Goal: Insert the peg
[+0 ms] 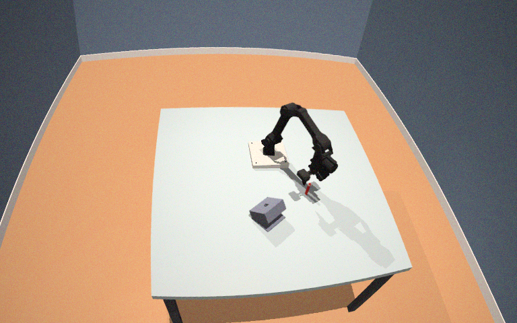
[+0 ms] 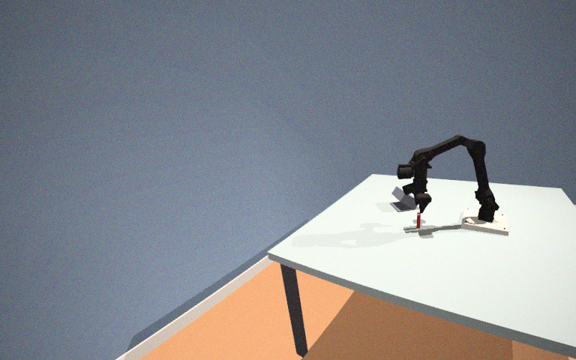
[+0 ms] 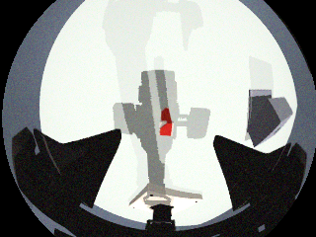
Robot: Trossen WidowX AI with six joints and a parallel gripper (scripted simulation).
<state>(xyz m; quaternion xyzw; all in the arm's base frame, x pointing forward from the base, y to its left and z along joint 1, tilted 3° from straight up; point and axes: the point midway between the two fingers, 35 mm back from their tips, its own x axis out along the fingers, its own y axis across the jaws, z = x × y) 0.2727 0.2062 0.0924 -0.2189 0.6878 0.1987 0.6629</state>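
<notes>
My gripper tip is 4 cm above the red peg. From my gripper tip the other things lie so: grey sloped panel (16 cm ahead, 21 cm to the right, 5 cm below); then panel foot (17 cm ahead, 20 cm to the right, 10 cm below).
</notes>
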